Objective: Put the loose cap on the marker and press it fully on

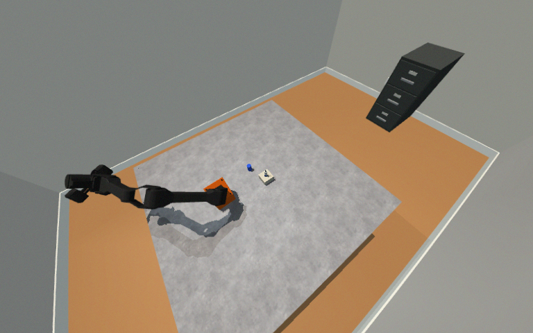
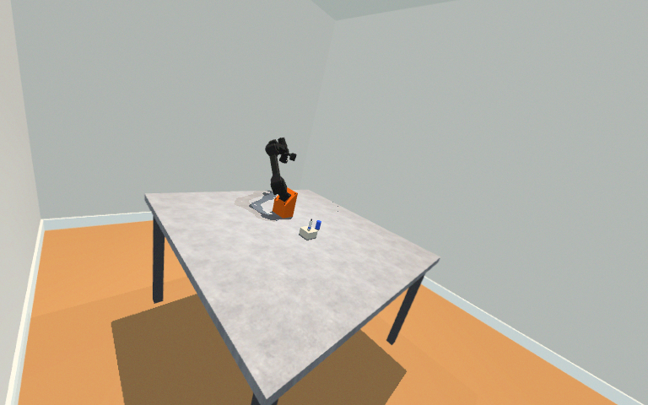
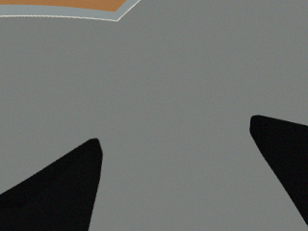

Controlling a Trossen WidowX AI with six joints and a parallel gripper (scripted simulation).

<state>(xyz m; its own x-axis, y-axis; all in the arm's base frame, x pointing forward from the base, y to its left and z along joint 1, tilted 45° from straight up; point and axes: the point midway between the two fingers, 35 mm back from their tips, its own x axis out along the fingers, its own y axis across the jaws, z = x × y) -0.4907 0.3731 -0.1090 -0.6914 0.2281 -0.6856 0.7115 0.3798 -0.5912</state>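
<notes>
Right now the blue cap is 76 cm ahead of my gripper tip, 27 cm to the right of it and 27 cm below it. The rest, counted from my gripper tip: holder block 81 cm ahead, 40 cm to the right, 27 cm below.
</notes>
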